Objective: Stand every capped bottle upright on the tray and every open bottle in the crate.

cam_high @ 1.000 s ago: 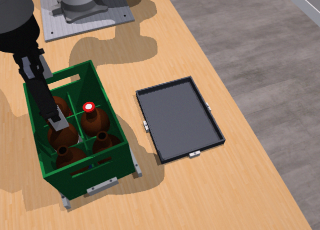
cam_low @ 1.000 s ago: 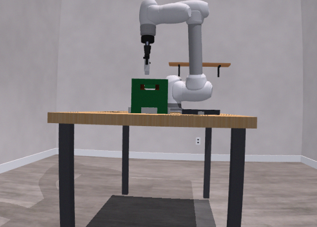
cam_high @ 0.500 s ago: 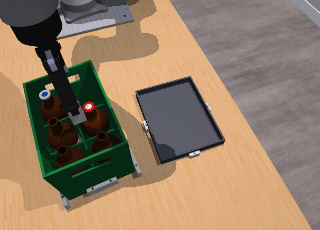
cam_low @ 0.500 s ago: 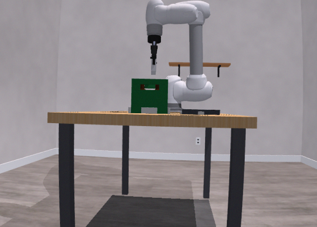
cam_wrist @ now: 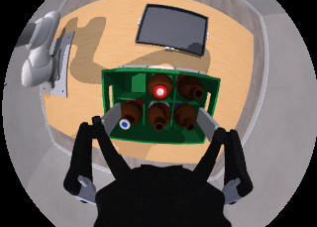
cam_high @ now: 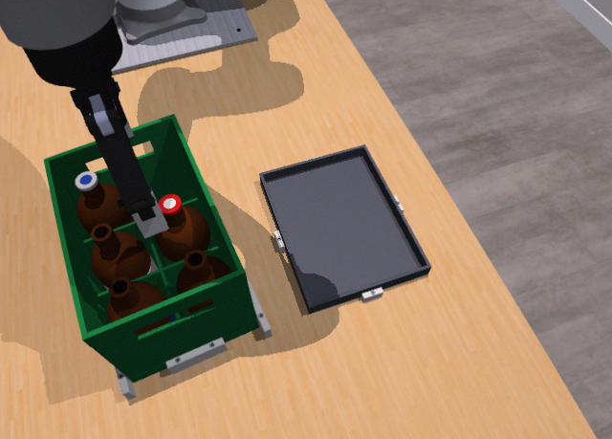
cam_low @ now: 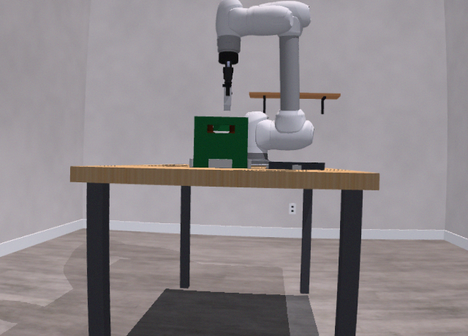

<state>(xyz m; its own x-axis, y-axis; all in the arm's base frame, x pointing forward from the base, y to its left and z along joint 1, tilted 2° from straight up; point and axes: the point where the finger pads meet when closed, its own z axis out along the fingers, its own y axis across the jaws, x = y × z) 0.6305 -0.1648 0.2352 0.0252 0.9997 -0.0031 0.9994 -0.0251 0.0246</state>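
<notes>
The green crate is 2 cm to the right of my hand and 15 cm below it. Round my hand: dark tray: 4 cm ahead, 25 cm to the left, 22 cm below.
</notes>
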